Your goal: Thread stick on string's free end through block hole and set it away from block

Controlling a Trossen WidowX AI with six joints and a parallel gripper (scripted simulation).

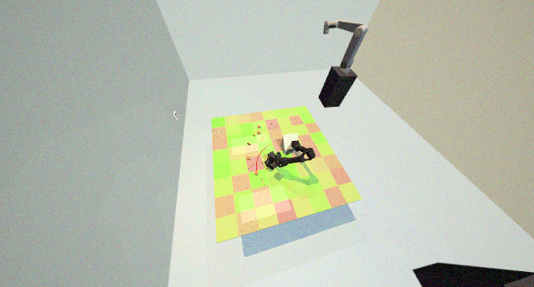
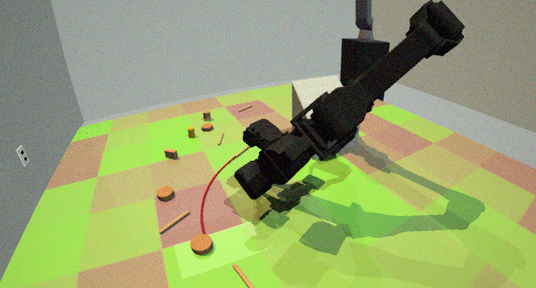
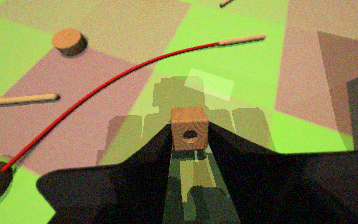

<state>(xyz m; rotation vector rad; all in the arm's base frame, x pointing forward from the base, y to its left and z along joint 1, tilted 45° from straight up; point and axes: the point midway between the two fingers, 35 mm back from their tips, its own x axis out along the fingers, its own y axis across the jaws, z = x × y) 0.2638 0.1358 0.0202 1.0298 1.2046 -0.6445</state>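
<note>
The thin wooden stick lies 16 cm to the right of my gripper tip and 2 cm below it. Also, from my gripper tip: round wooden button: 15 cm ahead, 13 cm to the left, 2 cm below; small block: 22 cm to the right, 19 cm ahead, 1 cm below.
</note>
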